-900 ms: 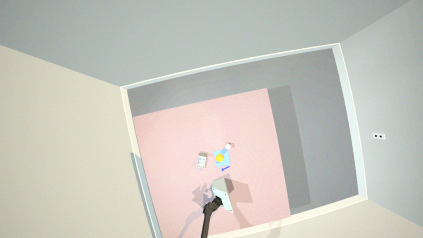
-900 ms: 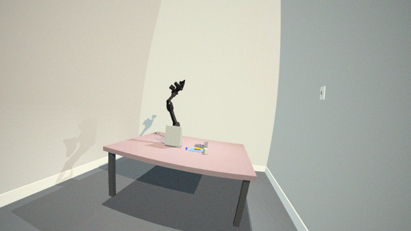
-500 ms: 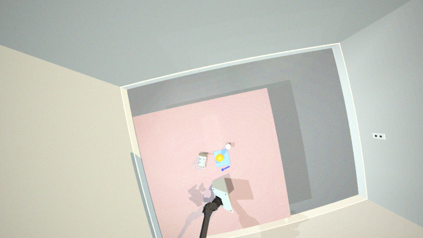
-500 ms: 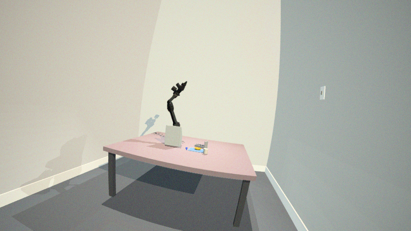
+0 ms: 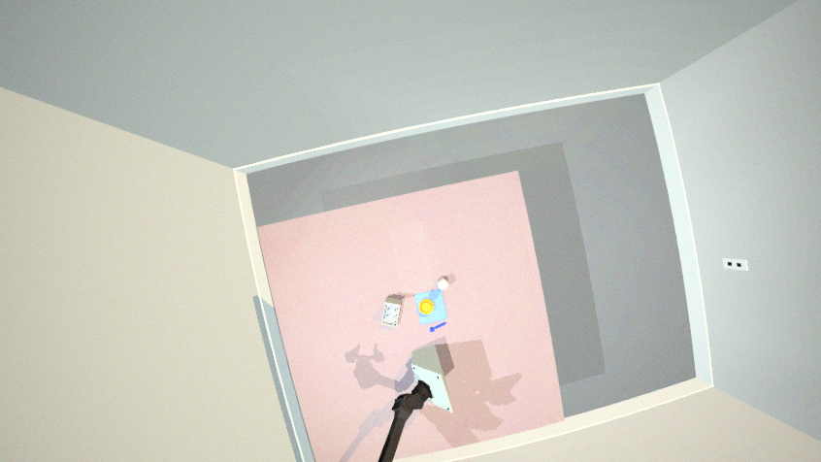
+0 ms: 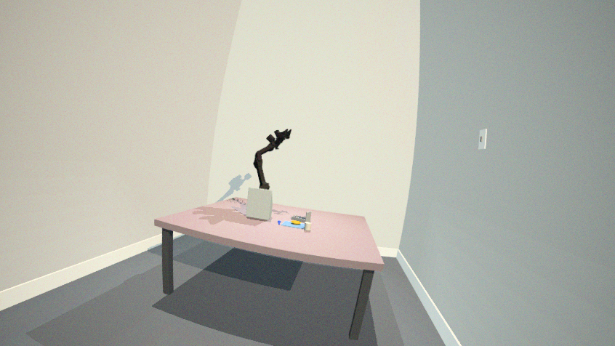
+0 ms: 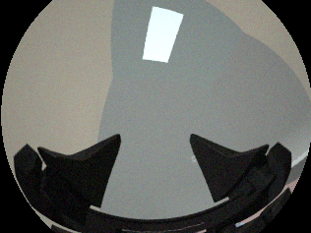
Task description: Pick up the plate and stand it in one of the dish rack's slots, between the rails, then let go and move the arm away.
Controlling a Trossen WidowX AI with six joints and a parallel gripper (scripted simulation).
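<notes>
Now: gripper tip 700 mm above the yellow plate, 510 mm to the left of it and 220 mm short of it. The rest, counted from my gripper tip: grey dish rack (690 mm below, 350 mm to the right, 240 mm ahead); white cup (690 mm below, 610 mm to the right, 310 mm ahead); blue spoon (710 mm below, 530 mm to the right, 110 mm ahead).
</notes>
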